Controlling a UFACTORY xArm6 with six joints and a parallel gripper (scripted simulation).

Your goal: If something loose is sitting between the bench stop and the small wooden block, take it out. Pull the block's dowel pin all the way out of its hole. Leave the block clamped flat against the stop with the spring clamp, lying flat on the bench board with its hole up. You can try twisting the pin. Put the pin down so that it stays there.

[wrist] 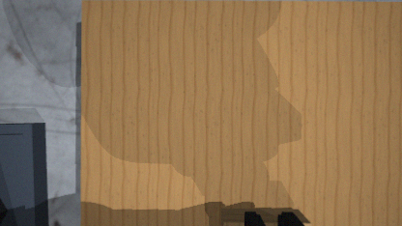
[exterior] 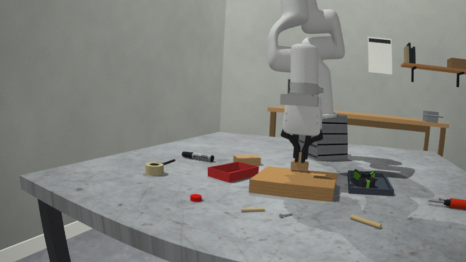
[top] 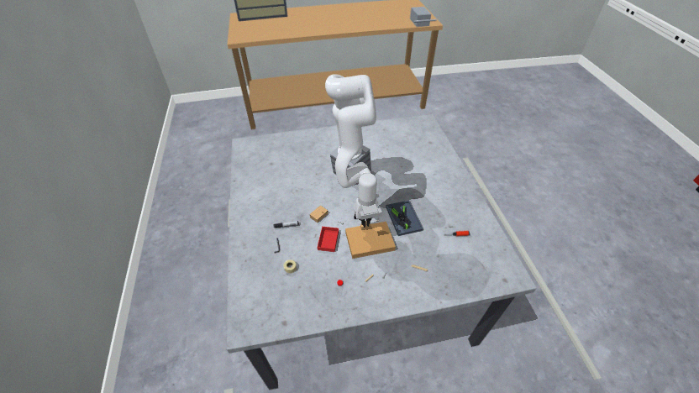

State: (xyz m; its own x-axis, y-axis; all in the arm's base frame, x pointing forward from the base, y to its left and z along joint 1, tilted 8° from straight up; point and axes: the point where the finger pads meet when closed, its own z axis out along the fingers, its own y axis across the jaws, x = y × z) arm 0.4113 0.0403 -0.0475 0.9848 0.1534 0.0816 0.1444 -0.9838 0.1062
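The dowel pin is 2 cm below my hand. Also, from my hand: red tray: 4 cm ahead, 18 cm to the right, 7 cm below; then bench board: 5 cm ahead, 1 cm to the left, 5 cm below; then wooden block: 3 cm below.
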